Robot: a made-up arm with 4 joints. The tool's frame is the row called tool.
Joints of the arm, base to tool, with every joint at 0 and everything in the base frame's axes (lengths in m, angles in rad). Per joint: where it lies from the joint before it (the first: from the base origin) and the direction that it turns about. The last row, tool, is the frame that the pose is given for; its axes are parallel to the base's.
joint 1: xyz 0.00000 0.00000 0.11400 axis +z
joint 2: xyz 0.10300 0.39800 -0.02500 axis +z
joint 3: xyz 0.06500 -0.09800 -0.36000 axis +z
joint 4: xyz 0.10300 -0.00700 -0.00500 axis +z
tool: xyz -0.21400 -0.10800 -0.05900
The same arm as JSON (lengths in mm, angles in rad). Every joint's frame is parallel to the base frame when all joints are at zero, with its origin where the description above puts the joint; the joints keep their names.
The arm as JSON. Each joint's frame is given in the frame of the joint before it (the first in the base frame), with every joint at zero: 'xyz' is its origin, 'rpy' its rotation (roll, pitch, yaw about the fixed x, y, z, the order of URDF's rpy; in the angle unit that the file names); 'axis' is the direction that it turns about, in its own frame. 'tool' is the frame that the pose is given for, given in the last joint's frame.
{
  "units": {
    "length": "mm",
    "angle": "rad"
  },
  "joints": [
    {
      "name": "joint 1",
      "type": "revolute",
      "origin": {
        "xyz": [
          0.0,
          0.0,
          114.0
        ],
        "rpy": [
          0.0,
          0.0,
          0.0
        ]
      },
      "axis": "+z"
    },
    {
      "name": "joint 2",
      "type": "revolute",
      "origin": {
        "xyz": [
          103.0,
          398.0,
          -25.0
        ],
        "rpy": [
          0.0,
          0.0,
          0.0
        ]
      },
      "axis": "+z"
    },
    {
      "name": "joint 3",
      "type": "revolute",
      "origin": {
        "xyz": [
          65.0,
          -98.0,
          -360.0
        ],
        "rpy": [
          0.0,
          0.0,
          0.0
        ]
      },
      "axis": "+z"
    },
    {
      "name": "joint 4",
      "type": "revolute",
      "origin": {
        "xyz": [
          103.0,
          -7.0,
          -5.0
        ],
        "rpy": [
          0.0,
          0.0,
          0.0
        ]
      },
      "axis": "+z"
    }
  ],
  "tool": {
    "origin": {
      "xyz": [
        -214.0,
        -108.0,
        -59.0
      ],
      "rpy": [
        0.0,
        0.0,
        0.0
      ]
    }
  }
}

